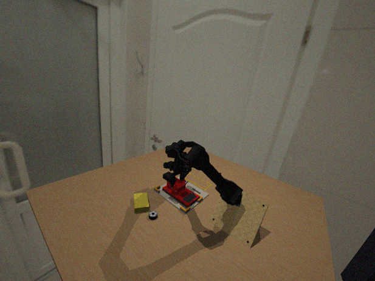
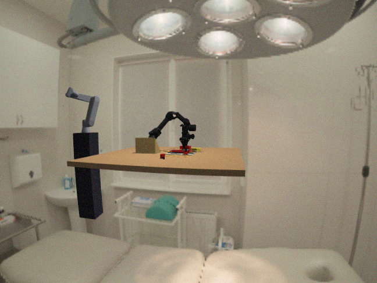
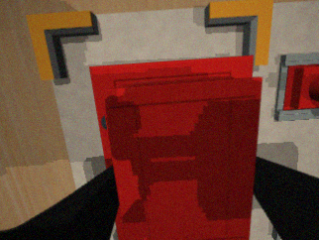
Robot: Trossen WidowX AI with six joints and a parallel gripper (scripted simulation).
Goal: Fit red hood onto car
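Now: gripper tip 10 mm below the red hood. Round my gripper tip: yellow block 80 mm ahead, 200 mm to the left, 40 mm below; then wheel 20 mm behind, 220 mm to the left, 40 mm below.
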